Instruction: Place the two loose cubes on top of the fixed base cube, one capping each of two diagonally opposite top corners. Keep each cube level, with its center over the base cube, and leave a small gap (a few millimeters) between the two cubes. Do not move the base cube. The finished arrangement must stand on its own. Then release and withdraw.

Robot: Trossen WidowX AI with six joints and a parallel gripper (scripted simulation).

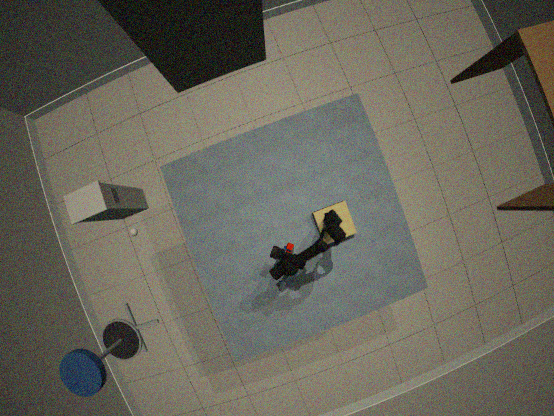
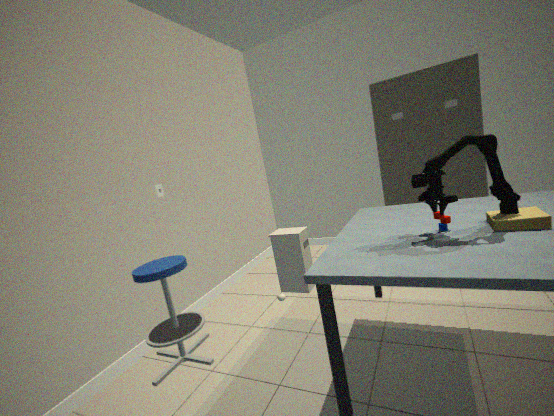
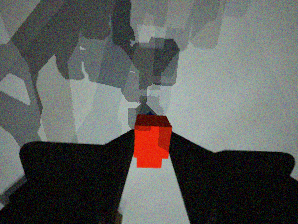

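My gripper tip is 10 mm past the blue cube, 20 mm to the left of it and 70 mm above it.
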